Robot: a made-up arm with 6 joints. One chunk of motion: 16 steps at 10 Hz.
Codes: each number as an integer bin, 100 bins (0 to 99) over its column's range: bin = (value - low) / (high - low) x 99, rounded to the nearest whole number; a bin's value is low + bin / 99 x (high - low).
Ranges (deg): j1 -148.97..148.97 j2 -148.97..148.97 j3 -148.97..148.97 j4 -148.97..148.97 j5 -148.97..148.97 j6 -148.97..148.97
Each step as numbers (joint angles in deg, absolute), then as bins.
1 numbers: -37.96 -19.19 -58.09 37.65 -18.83 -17.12
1 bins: 37 43 30 62 43 44
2 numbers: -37.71 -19.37 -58.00 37.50 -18.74 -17.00
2 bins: 37 43 30 62 43 44
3 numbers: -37.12 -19.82 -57.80 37.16 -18.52 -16.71
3 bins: 37 43 30 62 43 44
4 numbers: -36.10 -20.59 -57.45 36.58 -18.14 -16.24
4 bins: 38 43 30 62 43 44
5 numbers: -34.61 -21.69 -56.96 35.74 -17.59 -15.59
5 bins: 38 42 31 61 44 44
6 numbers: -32.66 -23.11 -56.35 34.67 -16.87 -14.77
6 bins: 39 42 31 61 44 45
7 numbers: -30.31 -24.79 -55.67 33.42 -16.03 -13.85
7 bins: 39 41 31 61 44 45
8 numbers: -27.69 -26.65 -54.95 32.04 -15.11 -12.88
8 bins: 40 41 31 60 44 45
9 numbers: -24.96 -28.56 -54.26 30.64 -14.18 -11.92
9 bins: 41 40 31 60 45 46
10 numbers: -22.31 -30.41 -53.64 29.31 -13.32 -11.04
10 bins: 42 39 32 59 45 46
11 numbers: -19.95 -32.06 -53.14 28.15 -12.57 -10.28
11 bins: 43 39 32 59 45 46
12 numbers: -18.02 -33.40 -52.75 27.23 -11.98 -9.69
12 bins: 44 38 32 59 46 46
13 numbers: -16.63 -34.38 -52.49 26.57 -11.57 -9.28
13 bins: 44 38 32 58 46 46
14 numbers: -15.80 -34.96 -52.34 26.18 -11.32 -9.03
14 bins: 44 38 32 58 46 46
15 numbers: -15.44 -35.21 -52.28 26.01 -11.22 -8.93
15 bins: 44 38 32 58 46 47
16 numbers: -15.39 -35.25 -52.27 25.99 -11.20 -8.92
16 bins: 44 38 32 58 46 47
